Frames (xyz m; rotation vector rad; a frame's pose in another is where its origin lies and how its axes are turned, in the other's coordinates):
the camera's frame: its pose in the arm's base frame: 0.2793 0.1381 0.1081 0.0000 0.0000 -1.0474
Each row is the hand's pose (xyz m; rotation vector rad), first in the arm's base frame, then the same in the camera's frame.
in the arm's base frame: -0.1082 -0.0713 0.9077 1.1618 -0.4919 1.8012
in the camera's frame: -0.0123 -0.4403 0.7996 1.5658 0.1939 2.6513
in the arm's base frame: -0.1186 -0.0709 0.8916 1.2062 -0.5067 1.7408
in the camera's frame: -0.0179 -0.4491 0.7835 1.6111 0.2041 2.5784
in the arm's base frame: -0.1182 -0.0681 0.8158 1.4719 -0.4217 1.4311
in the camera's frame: -0.0201 -0.4473 0.7077 1.7776 0.4438 2.2059
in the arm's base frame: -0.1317 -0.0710 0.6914 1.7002 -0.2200 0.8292
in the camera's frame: -0.0243 -0.4605 0.5833 1.7750 0.7401 1.5659
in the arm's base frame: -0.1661 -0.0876 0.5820 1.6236 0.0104 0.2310
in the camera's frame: -0.0271 -0.4986 0.4739 1.4850 0.8703 1.0233
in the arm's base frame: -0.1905 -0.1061 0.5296 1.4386 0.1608 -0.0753
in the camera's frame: -0.0233 -0.5290 0.4215 1.2034 0.8867 0.7780
